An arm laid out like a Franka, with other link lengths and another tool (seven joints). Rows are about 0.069 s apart.
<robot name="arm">
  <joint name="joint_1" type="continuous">
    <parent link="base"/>
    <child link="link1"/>
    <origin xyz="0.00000 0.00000 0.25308"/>
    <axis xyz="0 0 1"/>
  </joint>
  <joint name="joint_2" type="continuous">
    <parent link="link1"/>
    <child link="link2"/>
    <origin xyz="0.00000 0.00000 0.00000" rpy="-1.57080 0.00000 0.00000"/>
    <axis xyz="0 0 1"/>
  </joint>
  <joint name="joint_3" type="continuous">
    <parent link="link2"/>
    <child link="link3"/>
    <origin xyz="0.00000 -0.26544 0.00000" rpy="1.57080 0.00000 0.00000"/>
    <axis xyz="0 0 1"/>
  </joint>
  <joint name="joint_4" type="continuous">
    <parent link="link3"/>
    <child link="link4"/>
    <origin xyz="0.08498 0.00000 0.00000" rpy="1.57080 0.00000 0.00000"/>
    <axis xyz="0 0 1"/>
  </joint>
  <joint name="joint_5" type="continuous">
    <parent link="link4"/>
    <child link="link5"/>
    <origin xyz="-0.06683 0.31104 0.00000" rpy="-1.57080 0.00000 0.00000"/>
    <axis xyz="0 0 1"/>
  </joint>
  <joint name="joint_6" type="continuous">
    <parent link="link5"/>
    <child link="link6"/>
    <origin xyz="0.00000 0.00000 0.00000" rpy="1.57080 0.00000 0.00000"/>
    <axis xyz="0 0 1"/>
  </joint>
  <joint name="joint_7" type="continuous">
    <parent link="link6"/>
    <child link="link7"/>
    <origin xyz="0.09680 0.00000 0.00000" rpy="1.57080 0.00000 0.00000"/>
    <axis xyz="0 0 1"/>
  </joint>
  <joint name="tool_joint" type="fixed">
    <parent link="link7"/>
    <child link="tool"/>
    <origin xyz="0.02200 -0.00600 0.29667" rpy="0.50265 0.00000 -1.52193"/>
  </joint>
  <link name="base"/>
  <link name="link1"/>
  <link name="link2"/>
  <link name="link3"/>
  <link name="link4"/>
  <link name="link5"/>
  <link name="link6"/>
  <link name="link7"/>
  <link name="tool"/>
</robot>
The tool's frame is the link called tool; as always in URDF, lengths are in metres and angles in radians. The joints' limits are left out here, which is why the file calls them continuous.
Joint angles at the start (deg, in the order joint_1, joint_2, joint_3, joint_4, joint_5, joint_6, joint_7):
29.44 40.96 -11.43 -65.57 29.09 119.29 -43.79
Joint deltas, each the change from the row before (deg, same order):
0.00 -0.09 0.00 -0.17 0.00 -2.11 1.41
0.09 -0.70 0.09 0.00 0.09 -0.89 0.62
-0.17 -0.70 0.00 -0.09 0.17 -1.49 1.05
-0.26 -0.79 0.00 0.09 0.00 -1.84 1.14
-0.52 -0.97 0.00 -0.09 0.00 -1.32 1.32
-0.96 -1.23 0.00 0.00 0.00 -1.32 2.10
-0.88 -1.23 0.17 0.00 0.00 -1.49 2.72
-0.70 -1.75 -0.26 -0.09 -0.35 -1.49 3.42
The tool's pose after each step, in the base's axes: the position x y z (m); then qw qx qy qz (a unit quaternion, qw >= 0). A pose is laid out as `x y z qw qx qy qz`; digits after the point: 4 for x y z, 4 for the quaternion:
0.6435 0.3568 0.1290 0.1004 -0.3184 -0.9418 0.0388
0.6396 0.3596 0.1358 0.1055 -0.3189 -0.9412 0.0372
0.6345 0.3584 0.1404 0.1169 -0.3237 -0.9381 0.0381
0.6292 0.3561 0.1465 0.1283 -0.3283 -0.9350 0.0404
0.6275 0.3506 0.1547 0.1371 -0.3379 -0.9303 0.0397
0.6292 0.3405 0.1668 0.1467 -0.3565 -0.9220 0.0362
0.6286 0.3327 0.1784 0.1600 -0.3768 -0.9118 0.0330
0.6294 0.3212 0.1947 0.1700 -0.4034 -0.8986 0.0302

